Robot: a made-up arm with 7 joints.
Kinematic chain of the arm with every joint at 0, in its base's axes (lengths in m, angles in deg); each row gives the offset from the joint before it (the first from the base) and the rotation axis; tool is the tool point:
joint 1: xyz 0 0 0 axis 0 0.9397 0.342
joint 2: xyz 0 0 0 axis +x
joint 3: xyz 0 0 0 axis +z
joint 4: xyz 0.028 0 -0.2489 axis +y
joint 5: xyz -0.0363 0 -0.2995 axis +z
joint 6: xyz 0 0 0 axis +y
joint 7: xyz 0 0 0 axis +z
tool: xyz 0 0 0
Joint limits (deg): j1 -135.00..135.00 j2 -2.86..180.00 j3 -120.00..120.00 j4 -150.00..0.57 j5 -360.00..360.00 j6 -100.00..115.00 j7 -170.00..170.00
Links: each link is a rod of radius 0.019 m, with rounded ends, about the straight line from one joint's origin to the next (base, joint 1, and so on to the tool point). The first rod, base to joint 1, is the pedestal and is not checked.
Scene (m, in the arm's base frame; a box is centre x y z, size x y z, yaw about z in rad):
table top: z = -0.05
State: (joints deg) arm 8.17 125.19 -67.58 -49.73 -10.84 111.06 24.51
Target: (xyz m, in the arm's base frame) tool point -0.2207 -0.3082 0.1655
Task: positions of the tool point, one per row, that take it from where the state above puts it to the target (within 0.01 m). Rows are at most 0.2 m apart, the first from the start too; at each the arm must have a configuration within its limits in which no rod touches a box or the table.
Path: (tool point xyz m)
1: -0.0048 0.5186 0.0429
2: -0.0964 0.5048 0.0415
3: -0.1775 0.4718 0.0807
4: -0.2286 0.4239 0.1524
5: -0.3356 0.3399 0.1220
6: -0.4109 0.2157 0.1212
7: -0.4379 0.0689 0.1400
8: -0.4105 -0.0799 0.1633
9: -0.3333 -0.2110 0.1757
10: -0.2207 -0.3082 0.1655

